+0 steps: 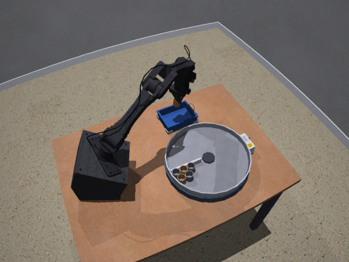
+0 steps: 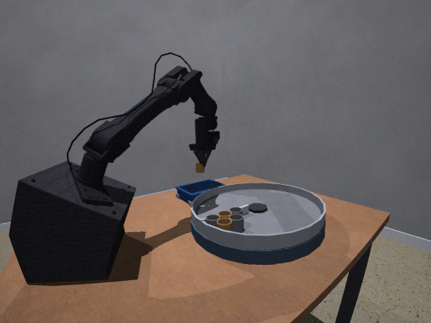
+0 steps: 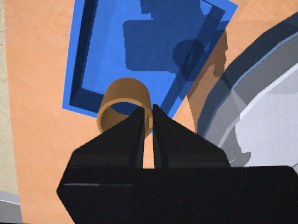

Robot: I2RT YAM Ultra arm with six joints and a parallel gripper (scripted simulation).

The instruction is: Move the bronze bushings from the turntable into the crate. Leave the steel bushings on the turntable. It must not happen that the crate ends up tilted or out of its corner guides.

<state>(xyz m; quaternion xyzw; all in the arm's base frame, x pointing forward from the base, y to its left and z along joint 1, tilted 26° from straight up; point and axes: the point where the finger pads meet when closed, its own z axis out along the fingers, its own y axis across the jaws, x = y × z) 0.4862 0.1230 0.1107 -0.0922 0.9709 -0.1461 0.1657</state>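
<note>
My hand is 2 cm to the right of the blue crate and 12 cm above it. Round my hand: grey turntable: 8 cm behind, 32 cm to the right, 10 cm below.
</note>
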